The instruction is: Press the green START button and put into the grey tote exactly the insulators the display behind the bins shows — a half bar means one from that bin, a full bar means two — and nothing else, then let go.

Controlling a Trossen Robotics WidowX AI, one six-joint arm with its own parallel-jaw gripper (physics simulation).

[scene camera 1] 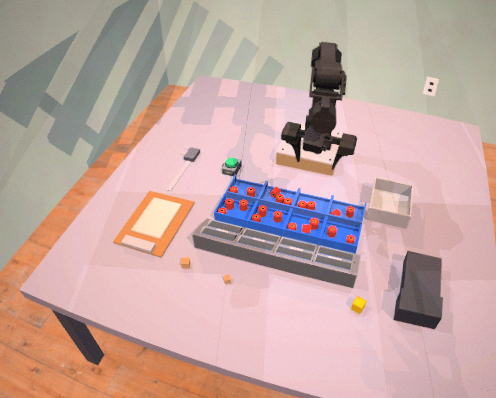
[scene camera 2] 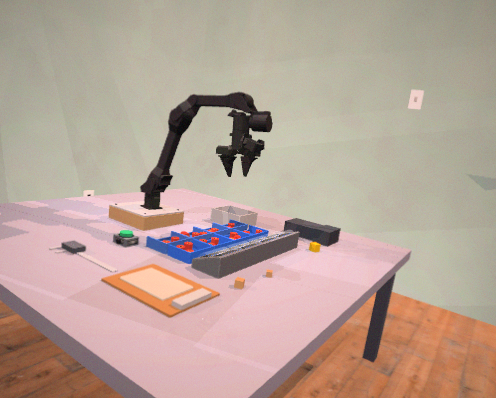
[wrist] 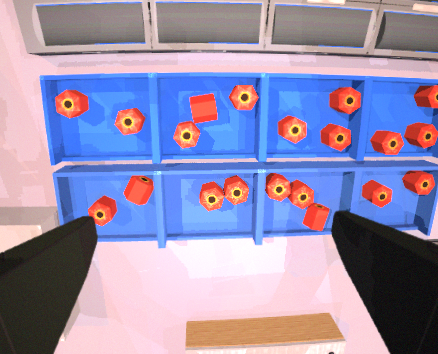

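Note:
My gripper [scene camera 1: 317,165] [scene camera 2: 237,176] [wrist: 216,225] is open and empty, pointing down high above the table. In the wrist view its fingers frame the near row of the blue bins [scene camera 1: 240,221] [scene camera 2: 167,250] [wrist: 156,120]. The bins hold red insulators [scene camera 1: 277,216] [scene camera 2: 188,246] [wrist: 244,97], some upright, some lying. The grey display [scene camera 1: 275,259] [scene camera 2: 260,255] stands behind the bins; its windows look plain grey, and I can make out no bars. The green START button [scene camera 1: 231,163] [scene camera 2: 126,233] sits beside the bins. The grey tote [scene camera 1: 388,216] [scene camera 2: 218,216] looks empty in scene camera 1.
A black box [scene camera 1: 422,287] [scene camera 2: 312,231] stands beyond the display's end. A yellow cube [scene camera 1: 358,304] [scene camera 2: 314,247] and two orange cubes [scene camera 1: 185,262] [scene camera 2: 240,283] lie behind the display. An orange clipboard [scene camera 1: 174,225] [scene camera 2: 111,280] and a dark grey block [scene camera 1: 191,154] [scene camera 2: 73,246] with a pale strip lie on the button side.

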